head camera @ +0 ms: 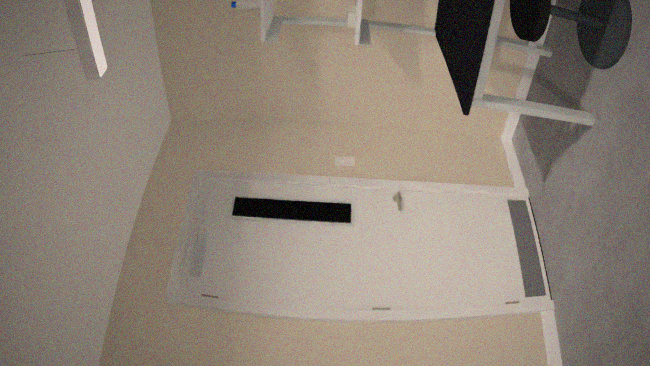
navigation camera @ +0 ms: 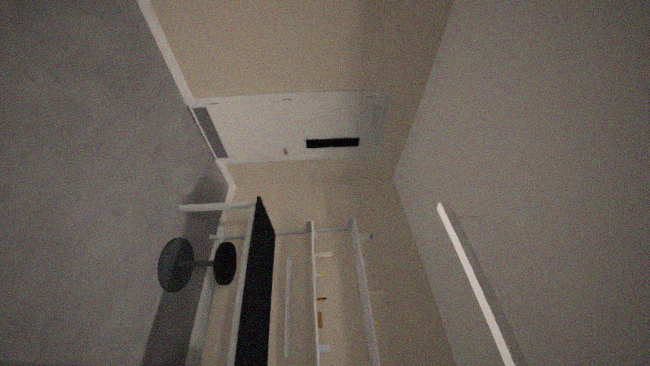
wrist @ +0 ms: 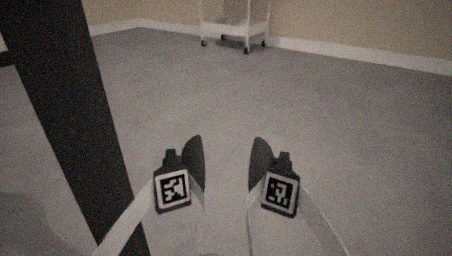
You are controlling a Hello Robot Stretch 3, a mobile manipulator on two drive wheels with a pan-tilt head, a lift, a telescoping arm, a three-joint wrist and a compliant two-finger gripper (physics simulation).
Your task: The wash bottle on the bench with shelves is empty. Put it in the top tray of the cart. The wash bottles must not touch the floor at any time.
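Frame: origin at the robot's base, x ahead, y left, z up, level; metres.
Seen in the pictures: gripper, fingertip midpoint: [wrist: 227,155].
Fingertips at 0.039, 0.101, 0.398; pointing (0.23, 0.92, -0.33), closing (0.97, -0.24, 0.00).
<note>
A point is followed by its place in that frame, as x, y, z.
My gripper [wrist: 227,155] {0.039, 0.101, 0.398} is open in the wrist view, with floor showing between its two dark fingertips. The cart [wrist: 248,25] {0.572, 1.752, 0.215} stands far off at the top of the wrist view, near the wall; its white lower tray, posts and casters show, and its top tray is outside that view. The bench with shelves [head camera: 462,55] [navigation camera: 255,295] shows its black top and pale frame in the sideways head and navigation views. Small items stand along its shelves in the navigation view, too small to identify. I cannot make out the wash bottle in any view.
A dark round stool [head camera: 604,32] [navigation camera: 175,265] stands beside the bench. A white door [head camera: 380,260] {2.320, 0.539, 1.028} [navigation camera: 260,127] {2.340, 0.519, 0.690} is in the end wall. A black slab [wrist: 70,110] crosses the left of the wrist view, close to the left finger. A ceiling light [head camera: 95,37] {1.219, -0.340, 2.078} [navigation camera: 475,285] {0.951, -0.605, 2.077} hangs overhead.
</note>
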